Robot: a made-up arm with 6 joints.
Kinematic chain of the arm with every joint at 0, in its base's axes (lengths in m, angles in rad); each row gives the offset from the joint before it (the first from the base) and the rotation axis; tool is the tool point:
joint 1: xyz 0 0 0.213 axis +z
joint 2: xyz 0 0 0 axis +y
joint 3: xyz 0 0 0.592 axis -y
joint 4: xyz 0 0 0 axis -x
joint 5: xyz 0.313 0 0 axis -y
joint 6: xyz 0 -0.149 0 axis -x
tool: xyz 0 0 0
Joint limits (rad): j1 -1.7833..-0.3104 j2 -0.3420..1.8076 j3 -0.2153..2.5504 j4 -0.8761..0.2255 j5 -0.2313..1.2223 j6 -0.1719..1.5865
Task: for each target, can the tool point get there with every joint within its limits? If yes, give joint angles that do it. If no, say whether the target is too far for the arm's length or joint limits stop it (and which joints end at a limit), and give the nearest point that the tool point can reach.
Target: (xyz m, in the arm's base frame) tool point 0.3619 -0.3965 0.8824
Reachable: yes | joints -0.5502 0.3950 0.7709 0.0580 0.0832 0.4535
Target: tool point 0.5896 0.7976 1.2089
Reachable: no: too far | nearest point 0.0067 0.4831 0.9588 | short by 0.708 m
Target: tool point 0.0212 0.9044 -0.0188
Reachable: no: joint limits stop it (at a limit: joint 1, joint 2, joint 3, joint 4) | nearest point -0.0344 0.5292 0.8156 | short by 0.917 m
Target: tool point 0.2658 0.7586 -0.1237
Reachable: no: joint limits stop it (at a limit: joint 1, joint 2, joint 3, joint 4) | nearest point 0.2906 -0.1934 -0.1574 | short by 0.953 m
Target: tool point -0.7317 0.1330 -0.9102
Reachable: no: too far | nearest point -0.2351 -0.3860 -0.2017 | short by 1.009 m
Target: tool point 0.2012 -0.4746 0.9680
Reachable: yes | joints -0.9442 0.4670 1.5245 -0.6854 0.8852 0.8968
